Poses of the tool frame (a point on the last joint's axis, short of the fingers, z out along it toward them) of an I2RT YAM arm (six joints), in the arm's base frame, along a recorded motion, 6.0 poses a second.
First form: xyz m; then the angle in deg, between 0 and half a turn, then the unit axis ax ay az.
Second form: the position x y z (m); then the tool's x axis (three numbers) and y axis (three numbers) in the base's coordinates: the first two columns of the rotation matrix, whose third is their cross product. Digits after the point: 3 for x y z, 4 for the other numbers.
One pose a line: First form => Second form
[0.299 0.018 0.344 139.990 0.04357 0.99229 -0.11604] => [0.299 0.018 0.344 -0.7626 0.0017 -0.6469 0.1510 0.9729 -0.1753]
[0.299 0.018 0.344 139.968 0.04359 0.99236 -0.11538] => [0.299 0.018 0.344 -0.7623 0.0022 -0.6472 0.1506 0.9731 -0.1741]
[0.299 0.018 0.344 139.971 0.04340 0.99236 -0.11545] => [0.299 0.018 0.344 -0.7624 0.0018 -0.6471 0.1503 0.9731 -0.1744]
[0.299 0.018 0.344 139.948 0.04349 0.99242 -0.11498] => [0.299 0.018 0.344 -0.7621 0.0022 -0.6474 0.1502 0.9733 -0.1735]
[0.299 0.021 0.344 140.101 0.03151 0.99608 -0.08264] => [0.299 0.021 0.344 -0.7654 0.0025 -0.6435 0.1085 0.9862 -0.1253]
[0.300 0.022 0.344 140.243 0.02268 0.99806 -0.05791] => [0.300 0.022 0.344 -0.7679 0.0030 -0.6406 0.0771 0.9932 -0.0877]
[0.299 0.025 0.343 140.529 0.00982 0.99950 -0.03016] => [0.299 0.025 0.343 -0.7718 -0.0018 -0.6359 0.0366 0.9982 -0.0472]
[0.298 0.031 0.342 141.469 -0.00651 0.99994 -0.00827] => [0.298 0.031 0.342 -0.7822 -0.0168 -0.6228 -0.0065 0.9998 -0.0188]
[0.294 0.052 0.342 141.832 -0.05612 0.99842 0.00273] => [0.294 0.052 0.342 -0.7806 -0.0984 -0.6173 -0.1018 0.9944 -0.0298]
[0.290 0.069 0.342 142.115 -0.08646 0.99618 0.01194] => [0.290 0.069 0.342 -0.7759 -0.1468 -0.6136 -0.1614 0.9864 -0.0318]
